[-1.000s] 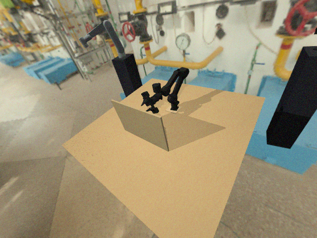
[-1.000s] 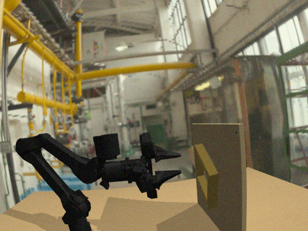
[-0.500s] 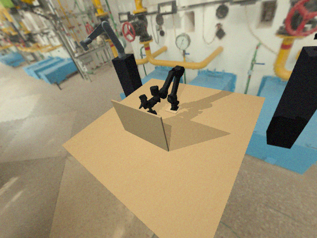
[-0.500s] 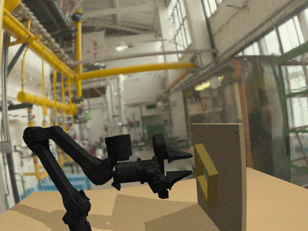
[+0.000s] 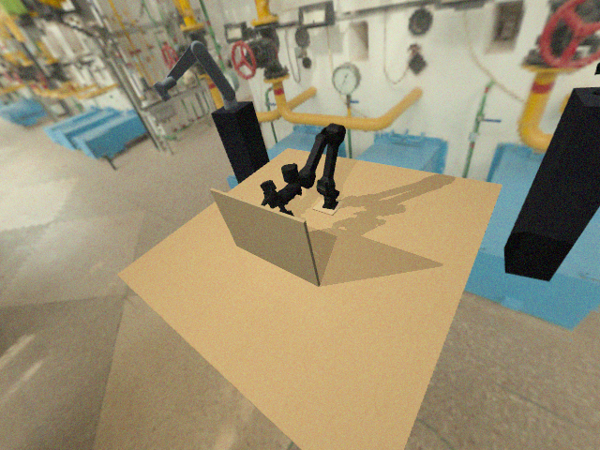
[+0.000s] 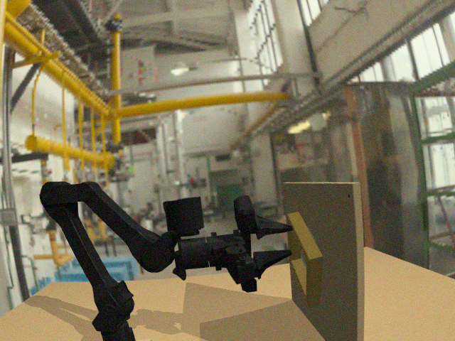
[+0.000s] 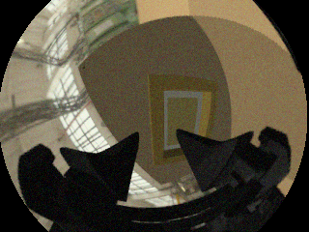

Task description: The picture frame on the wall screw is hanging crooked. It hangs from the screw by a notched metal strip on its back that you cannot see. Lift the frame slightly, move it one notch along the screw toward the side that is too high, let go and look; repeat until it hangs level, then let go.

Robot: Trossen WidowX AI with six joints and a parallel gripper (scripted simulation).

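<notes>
Right now my gripper tip is 4 cm short of the yellow picture frame, 2 cm to the right of it and 5 cm above it. From my gripper tip the other things lie so: tan wall panel: 5 cm ahead, 2 cm to the left, 6 cm below.
</notes>
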